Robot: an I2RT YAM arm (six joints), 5 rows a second.
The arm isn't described. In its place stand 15 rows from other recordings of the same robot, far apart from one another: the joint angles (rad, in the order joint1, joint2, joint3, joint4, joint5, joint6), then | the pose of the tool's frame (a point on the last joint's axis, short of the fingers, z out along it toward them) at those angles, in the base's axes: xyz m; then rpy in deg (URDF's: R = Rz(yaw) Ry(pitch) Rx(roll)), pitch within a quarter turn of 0, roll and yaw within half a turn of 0.
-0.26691, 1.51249, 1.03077, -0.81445, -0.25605, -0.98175 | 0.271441 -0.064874 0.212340 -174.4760 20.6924 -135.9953
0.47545, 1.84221, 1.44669, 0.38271, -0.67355, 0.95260 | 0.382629 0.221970 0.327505 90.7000 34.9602 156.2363
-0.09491, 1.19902, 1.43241, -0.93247, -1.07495, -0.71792 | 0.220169 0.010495 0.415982 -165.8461 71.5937 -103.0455
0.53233, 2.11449, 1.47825, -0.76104, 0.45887, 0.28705 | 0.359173 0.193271 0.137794 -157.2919 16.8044 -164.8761
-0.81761, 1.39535, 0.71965, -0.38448, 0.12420, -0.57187 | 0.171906 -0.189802 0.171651 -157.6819 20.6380 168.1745
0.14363, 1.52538, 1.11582, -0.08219, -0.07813, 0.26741 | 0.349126 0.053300 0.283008 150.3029 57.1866 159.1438
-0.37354, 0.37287, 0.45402, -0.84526, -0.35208, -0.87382 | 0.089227 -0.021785 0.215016 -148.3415 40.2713 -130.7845
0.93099, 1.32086, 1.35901, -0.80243, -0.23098, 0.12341 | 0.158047 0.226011 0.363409 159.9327 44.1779 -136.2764
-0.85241, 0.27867, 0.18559, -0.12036, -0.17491, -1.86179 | 0.085146 -0.087984 0.199990 -102.4245 -14.1867 -125.4994
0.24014, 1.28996, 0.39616, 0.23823, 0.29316, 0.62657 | 0.228522 0.045366 0.147892 151.1039 48.1952 136.3945
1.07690, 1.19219, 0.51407, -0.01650, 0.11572, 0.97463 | 0.114964 0.204857 0.181833 136.9345 29.5074 170.8865
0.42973, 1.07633, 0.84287, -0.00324, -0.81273, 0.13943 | 0.209843 0.124607 0.324481 117.9591 69.8872 -171.5113
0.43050, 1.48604, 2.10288, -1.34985, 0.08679, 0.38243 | 0.223154 0.099083 0.493974 161.4626 45.3263 172.7425
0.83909, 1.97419, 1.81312, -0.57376, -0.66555, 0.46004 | 0.284815 0.350070 0.307854 126.9791 28.7505 -155.3977
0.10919, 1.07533, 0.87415, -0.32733, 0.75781, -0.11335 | 0.234043 0.001042 0.305235 -129.6440 54.9665 -165.5159
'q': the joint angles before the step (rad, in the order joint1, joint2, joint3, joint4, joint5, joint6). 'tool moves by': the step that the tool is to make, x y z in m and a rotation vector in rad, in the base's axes. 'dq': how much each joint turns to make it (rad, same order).
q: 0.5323 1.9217 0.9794 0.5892 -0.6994 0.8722
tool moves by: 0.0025 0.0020 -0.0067 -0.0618 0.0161 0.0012
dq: 0.0024 0.0159 0.0282 -0.0915 0.0183 -0.0534
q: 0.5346 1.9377 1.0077 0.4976 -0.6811 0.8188
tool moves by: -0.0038 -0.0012 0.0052 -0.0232 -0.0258 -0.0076
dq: 0.0040 -0.0279 -0.0087 -0.0287 0.0245 -0.0320
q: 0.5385 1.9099 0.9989 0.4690 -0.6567 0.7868
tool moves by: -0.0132 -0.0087 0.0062 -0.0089 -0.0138 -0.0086
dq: -0.0008 -0.0670 -0.0618 -0.0055 0.0133 -0.0125
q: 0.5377 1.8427 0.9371 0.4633 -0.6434 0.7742
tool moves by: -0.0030 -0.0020 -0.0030 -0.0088 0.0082 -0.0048
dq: 0.0000 -0.0056 -0.0167 -0.0011 0.0057 -0.0012
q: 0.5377 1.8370 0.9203 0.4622 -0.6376 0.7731
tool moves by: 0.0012 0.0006 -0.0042 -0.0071 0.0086 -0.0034
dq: 0.0000 0.0139 0.0028 0.0000 0.0038 0.0000
